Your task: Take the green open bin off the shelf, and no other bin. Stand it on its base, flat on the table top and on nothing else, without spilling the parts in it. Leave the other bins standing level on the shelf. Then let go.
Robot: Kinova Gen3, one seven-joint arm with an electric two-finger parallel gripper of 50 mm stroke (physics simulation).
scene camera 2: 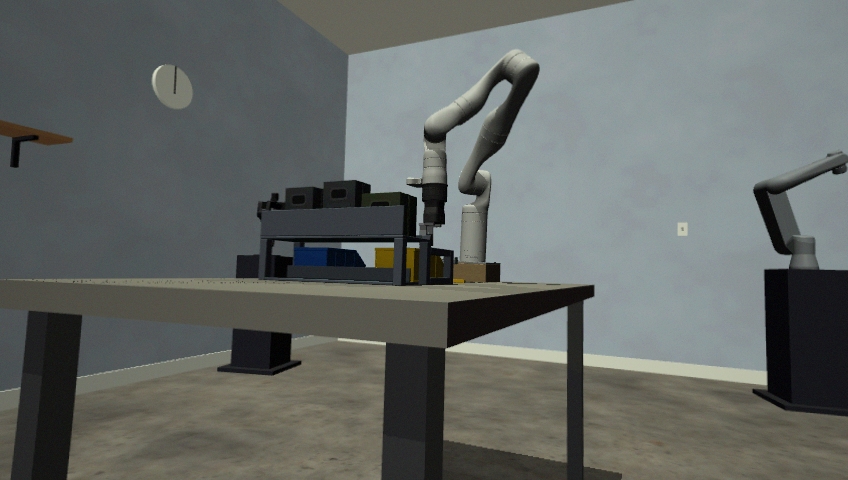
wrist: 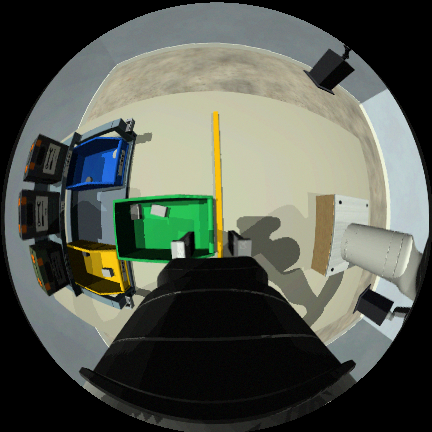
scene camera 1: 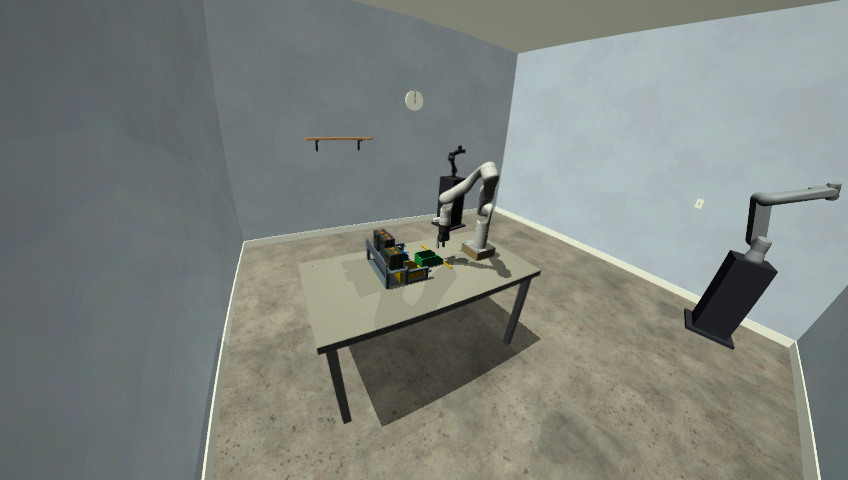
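Pixels of known places: gripper, between the fingertips: (wrist: 210,239) (scene camera 1: 440,247); arm's base, origin of its link: (scene camera 2: 472,261) (wrist: 350,241) (scene camera 1: 479,246).
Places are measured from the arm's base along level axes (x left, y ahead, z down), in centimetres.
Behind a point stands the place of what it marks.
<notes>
The green open bin (scene camera 1: 427,259) @[y 44.6, x -8.5, z 0.6 cm] (wrist: 165,227) @[y 40.1, x -12.1, z 6.8 cm] looks upright and level on the table top (scene camera 1: 351,315) @[y 105.3, x 3.3, z 7.1 cm] (wrist: 170,120) @[y 35.6, x -35.8, z 7.1 cm], in front of the shelf (scene camera 2: 333,221) @[y 75.3, x -21.2, z -6.2 cm] (wrist: 91,215) @[y 60.3, x -19.0, z 6.5 cm]. Two light grey parts (wrist: 159,210) @[y 40.1, x -15.6, z 5.3 cm] (wrist: 136,212) @[y 45.1, x -16.3, z 5.3 cm] lie inside it. Its right edge is beside the yellow strip; whether it rests on the strip I cannot tell. My gripper (scene camera 1: 440,244) @[y 31.5, x -10.1, z -3.8 cm] (scene camera 2: 427,234) @[y 31.5, x -10.1, z -3.8 cm] (wrist: 210,239) @[y 31.5, x -10.1, z -3.8 cm] is open and empty above that edge, one finger on each side in the wrist view. The blue bin (scene camera 2: 312,256) @[y 63.9, x -31.2, z 1.2 cm] (wrist: 100,162) @[y 55.1, x -31.3, z 6.2 cm] and yellow bin (scene camera 2: 387,258) @[y 68.3, x -10.9, z 1.4 cm] (wrist: 95,265) @[y 63.6, x -6.3, z 6.2 cm] stand on the shelf's lower level. The green bin is hidden in scene camera 2.
The yellow strip (scene camera 1: 447,264) @[y 31.2, x -2.4, z 6.1 cm] (wrist: 217,165) @[y 27.7, x -21.7, z 6.1 cm] lies across the table between shelf and arm base (scene camera 1: 477,249) @[y 5.6, x 2.6, z 0.1 cm] (wrist: 325,235) @[y 7.4, x -3.2, z 2.8 cm]. Dark cases (scene camera 1: 393,256) (scene camera 2: 346,193) @[y 70.7, x -20.3, z -13.1 cm] (wrist: 40,215) @[y 63.9, x -20.5, z -9.4 cm] stand on the shelf's upper level. Other arms on black pedestals (scene camera 1: 730,297) (scene camera 2: 803,339) stand away from the table.
</notes>
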